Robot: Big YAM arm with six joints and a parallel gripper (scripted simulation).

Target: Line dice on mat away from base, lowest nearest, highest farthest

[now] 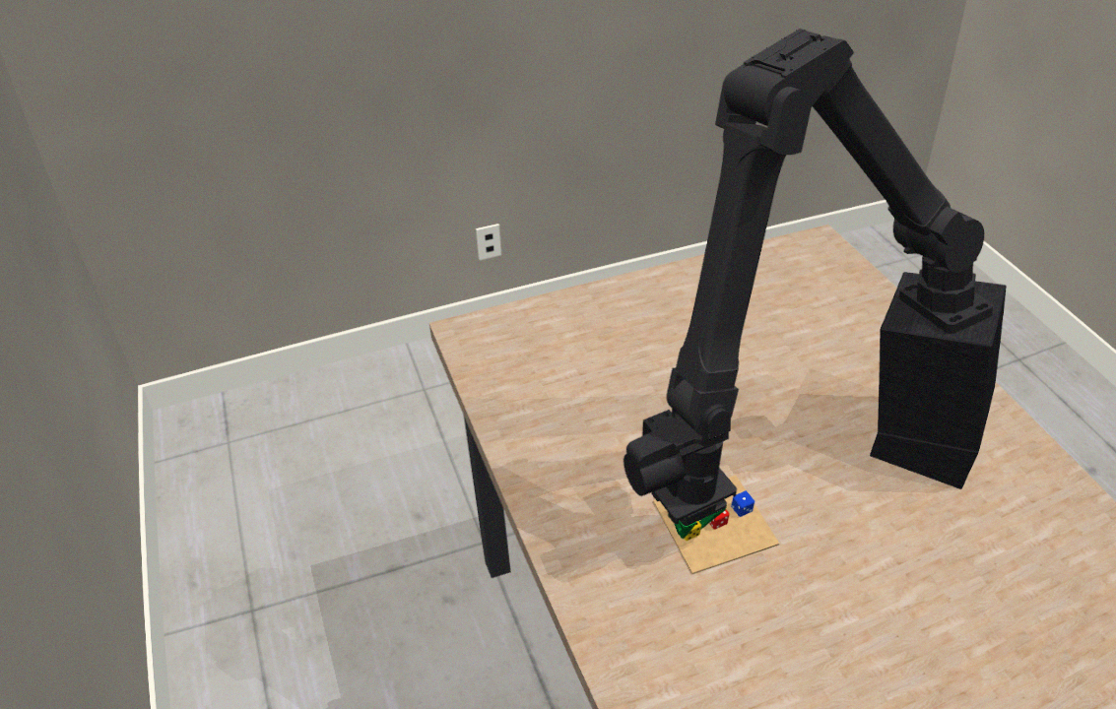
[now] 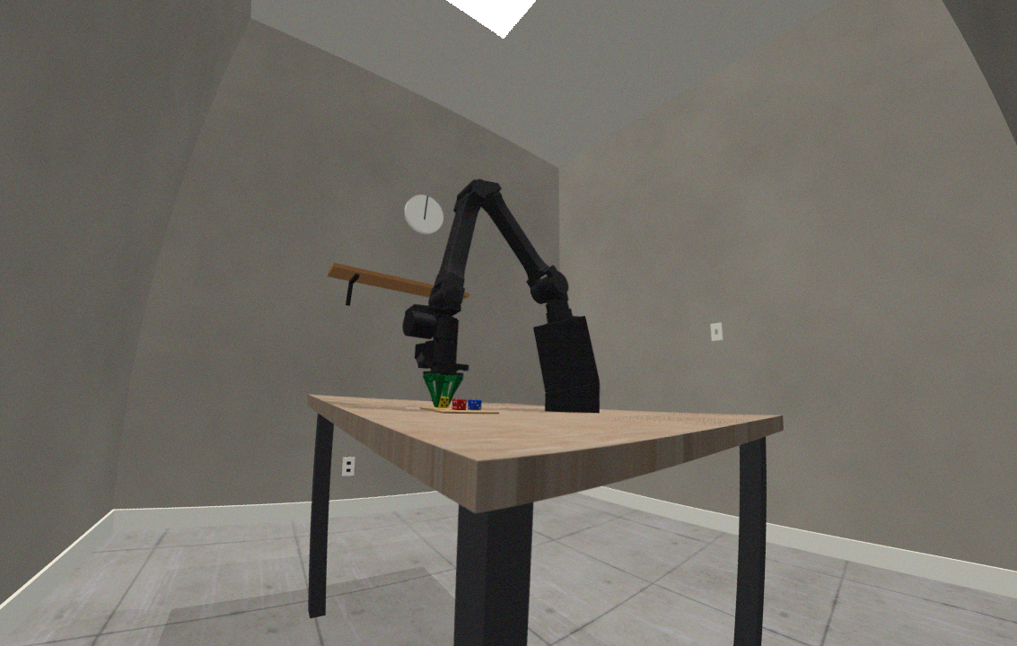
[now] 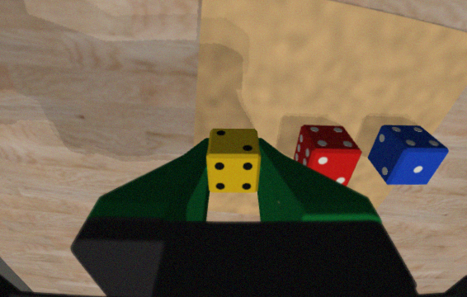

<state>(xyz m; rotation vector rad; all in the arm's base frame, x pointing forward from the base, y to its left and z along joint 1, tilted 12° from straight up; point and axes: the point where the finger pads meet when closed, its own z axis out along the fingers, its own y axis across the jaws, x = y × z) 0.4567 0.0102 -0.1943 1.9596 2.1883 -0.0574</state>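
My gripper is now right at the yellow die. From my hand the other things lie so: blue die (100 mm behind, 10 mm to the right); then red die (50 mm behind); then tan mat (50 mm behind, 20 mm below).
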